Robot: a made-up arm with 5 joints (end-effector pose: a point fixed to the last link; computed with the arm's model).
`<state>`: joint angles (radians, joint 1 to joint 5).
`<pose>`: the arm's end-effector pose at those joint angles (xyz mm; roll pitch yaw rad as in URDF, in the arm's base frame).
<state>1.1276 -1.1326 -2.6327 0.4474 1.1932</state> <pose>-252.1 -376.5 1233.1 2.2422 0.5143 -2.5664</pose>
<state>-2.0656 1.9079 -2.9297 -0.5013 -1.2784</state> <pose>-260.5 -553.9 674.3 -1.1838 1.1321 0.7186</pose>
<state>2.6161 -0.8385 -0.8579 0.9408 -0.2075</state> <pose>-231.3 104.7 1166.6 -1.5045 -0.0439 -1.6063</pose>
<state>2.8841 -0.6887 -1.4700 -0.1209 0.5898</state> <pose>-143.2 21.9 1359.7 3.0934 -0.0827 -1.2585</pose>
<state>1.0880 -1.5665 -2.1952 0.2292 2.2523</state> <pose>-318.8 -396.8 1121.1 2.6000 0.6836 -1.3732</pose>
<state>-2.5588 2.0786 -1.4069 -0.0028 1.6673</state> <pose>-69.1 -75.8 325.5 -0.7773 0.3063 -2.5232</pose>
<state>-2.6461 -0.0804 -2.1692 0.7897 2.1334</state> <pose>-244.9 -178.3 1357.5 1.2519 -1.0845 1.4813</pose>
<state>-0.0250 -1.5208 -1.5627 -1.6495 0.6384</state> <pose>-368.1 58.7 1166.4 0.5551 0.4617 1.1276</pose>
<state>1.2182 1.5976 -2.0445 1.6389 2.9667</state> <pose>57.5 485.0 495.2 -1.9055 0.1325 0.1005</pose>
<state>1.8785 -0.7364 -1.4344 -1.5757 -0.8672</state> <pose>-66.8 7.9 1300.7 2.0244 -0.1567 2.4154</pose>
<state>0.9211 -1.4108 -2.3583 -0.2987 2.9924</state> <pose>-407.7 -344.6 1127.8 -2.9333 0.4344 -0.5094</pose>
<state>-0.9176 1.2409 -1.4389 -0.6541 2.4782</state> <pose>336.7 -318.6 569.1 0.0907 -0.8276 -2.2293</pose>
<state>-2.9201 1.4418 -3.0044 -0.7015 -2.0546</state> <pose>-590.8 -193.4 972.3 1.4708 0.9497 2.1708</pose>
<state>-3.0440 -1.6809 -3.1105 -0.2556 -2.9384</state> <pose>558.1 -15.2 695.9 -2.0793 -0.1795 1.9922</pose>
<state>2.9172 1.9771 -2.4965 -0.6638 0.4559</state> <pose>-549.4 111.4 470.9 -2.0950 -0.4211 -1.5564</pose>
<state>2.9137 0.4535 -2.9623 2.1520 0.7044</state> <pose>-367.9 69.2 1303.0 -1.1491 -0.5337 -2.2177</pose>
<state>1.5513 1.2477 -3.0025 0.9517 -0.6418</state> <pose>-49.0 684.7 1014.6 -1.3568 0.2265 -2.3461</pose>
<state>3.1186 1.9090 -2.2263 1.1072 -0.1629</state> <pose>-461.4 -1.9 359.1 0.0592 -0.4589 -1.6606</pose>
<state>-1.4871 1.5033 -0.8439 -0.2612 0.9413</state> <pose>29.4 -159.2 457.7 -0.5292 -0.0644 -0.7833</pose>
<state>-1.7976 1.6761 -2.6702 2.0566 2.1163</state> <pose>-78.2 -530.1 623.0 -1.2438 0.6137 -2.2742</pose>
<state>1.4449 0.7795 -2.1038 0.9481 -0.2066</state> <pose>27.5 655.3 965.3 -1.1635 -0.2169 -2.8232</pose>
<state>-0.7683 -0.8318 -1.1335 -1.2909 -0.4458</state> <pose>36.8 16.9 1280.6 2.2404 0.2979 0.1913</pose>
